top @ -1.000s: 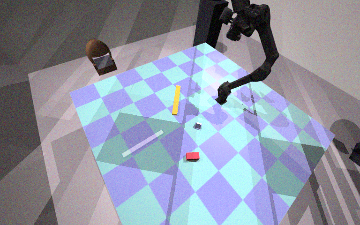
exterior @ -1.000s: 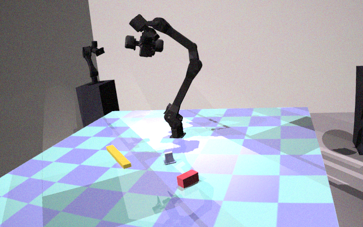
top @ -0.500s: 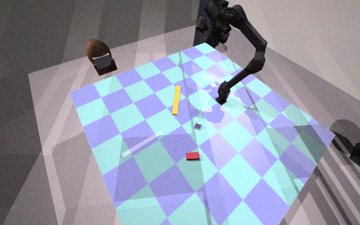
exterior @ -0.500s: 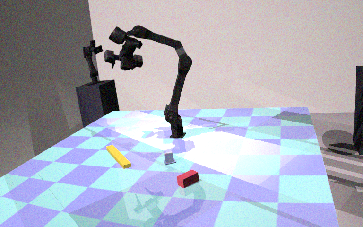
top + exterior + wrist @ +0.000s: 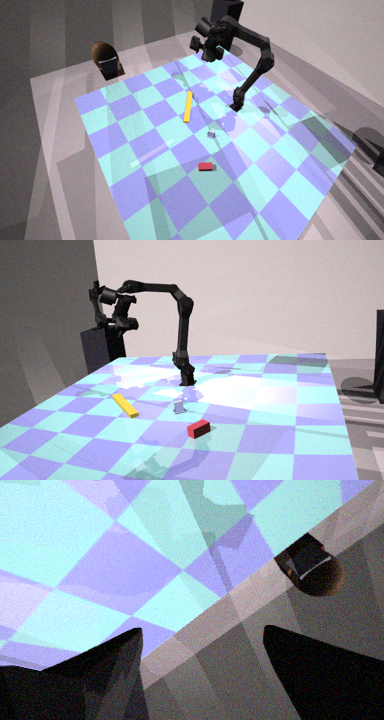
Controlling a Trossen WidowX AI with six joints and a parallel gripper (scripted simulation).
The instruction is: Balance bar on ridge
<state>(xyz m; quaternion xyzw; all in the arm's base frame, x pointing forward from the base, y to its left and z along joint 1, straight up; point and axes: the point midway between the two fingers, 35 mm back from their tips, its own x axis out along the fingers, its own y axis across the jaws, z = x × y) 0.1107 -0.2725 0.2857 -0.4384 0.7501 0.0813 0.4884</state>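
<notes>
Now: the yellow bar 250 mm below my gripper tip, 160 mm ahead of it and 110 mm to the left of it. Also, from my gripper tip: red block (480 mm to the left, 330 mm ahead, 240 mm below).
</notes>
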